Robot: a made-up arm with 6 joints. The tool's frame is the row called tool.
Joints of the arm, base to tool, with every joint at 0 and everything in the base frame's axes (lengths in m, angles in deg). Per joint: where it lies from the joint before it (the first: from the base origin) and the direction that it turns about. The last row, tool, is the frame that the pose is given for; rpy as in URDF.
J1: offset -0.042 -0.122 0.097 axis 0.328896 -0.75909 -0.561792
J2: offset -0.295 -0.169 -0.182 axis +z
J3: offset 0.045 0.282 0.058 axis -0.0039 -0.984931 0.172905
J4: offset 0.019 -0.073 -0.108 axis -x
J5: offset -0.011 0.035 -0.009 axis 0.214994 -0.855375 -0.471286
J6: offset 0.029 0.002 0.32 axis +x
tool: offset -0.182 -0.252 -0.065 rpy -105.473 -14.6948 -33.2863
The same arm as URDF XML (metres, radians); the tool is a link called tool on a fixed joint. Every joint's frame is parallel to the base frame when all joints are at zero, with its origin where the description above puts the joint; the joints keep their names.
<robot name="arm">
  <joint name="J1" type="continuous">
    <parent link="base"/>
    <child link="link1"/>
    <origin xyz="-0.042 -0.122 0.097"/>
    <axis xyz="0.328896 -0.75909 -0.561792"/>
  </joint>
  <joint name="J2" type="continuous">
    <parent link="link1"/>
    <child link="link2"/>
    <origin xyz="-0.295 -0.169 -0.182"/>
    <axis xyz="0 0 1"/>
  </joint>
  <joint name="J3" type="continuous">
    <parent link="link2"/>
    <child link="link3"/>
    <origin xyz="0.045 0.282 0.058"/>
    <axis xyz="-0.0039 -0.984931 0.172905"/>
  </joint>
  <joint name="J4" type="continuous">
    <parent link="link3"/>
    <child link="link4"/>
    <origin xyz="0.019 -0.073 -0.108"/>
    <axis xyz="-1 0 0"/>
  </joint>
  <joint name="J5" type="continuous">
    <parent link="link4"/>
    <child link="link5"/>
    <origin xyz="-0.011 0.035 -0.009"/>
    <axis xyz="0.214994 -0.855375 -0.471286"/>
  </joint>
  <joint name="J6" type="continuous">
    <parent link="link5"/>
    <child link="link6"/>
    <origin xyz="0.029 0.002 0.32"/>
    <axis xyz="1 0 0"/>
  </joint>
  <joint name="tool_joint" type="fixed">
    <parent link="link6"/>
    <child link="tool"/>
    <origin xyz="-0.182 -0.252 -0.065" rpy="-1.8409 -0.2565 -0.581"/>
  </joint>
  <link name="base"/>
  <link name="link1"/>
  <link name="link2"/>
  <link name="link3"/>
  <link name="link4"/>
  <link name="link5"/>
  <link name="link6"/>
  <link name="tool"/>
</robot>

